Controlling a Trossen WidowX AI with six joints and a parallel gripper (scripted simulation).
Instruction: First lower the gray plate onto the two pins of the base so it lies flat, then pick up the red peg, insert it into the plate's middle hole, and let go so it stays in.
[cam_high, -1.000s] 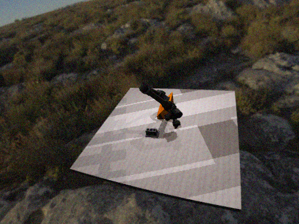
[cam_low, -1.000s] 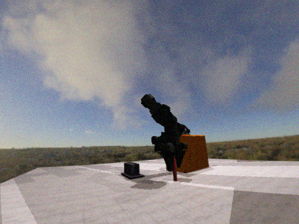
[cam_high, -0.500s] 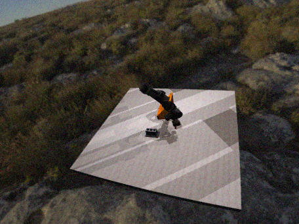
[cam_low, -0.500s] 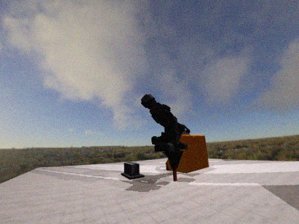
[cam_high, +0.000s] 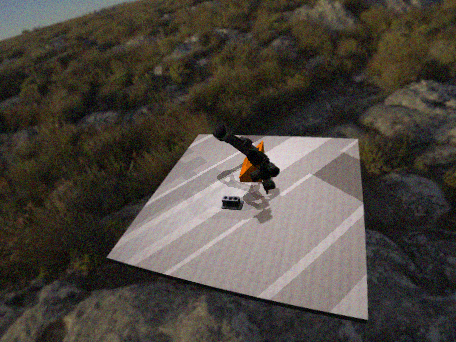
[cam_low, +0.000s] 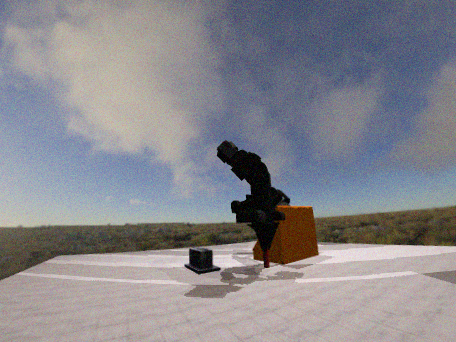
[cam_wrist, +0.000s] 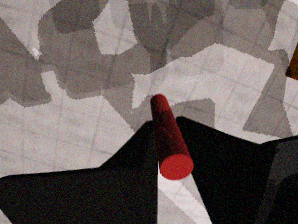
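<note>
The gray plate is 20 cm to the right of my gripper tip, 9 cm ahead of it and 2 cm below it. Also, from my gripper tip: flat dark base (20 cm to the right, 8 cm ahead, 5 cm below); then red peg (right at my gripper tip).
</note>
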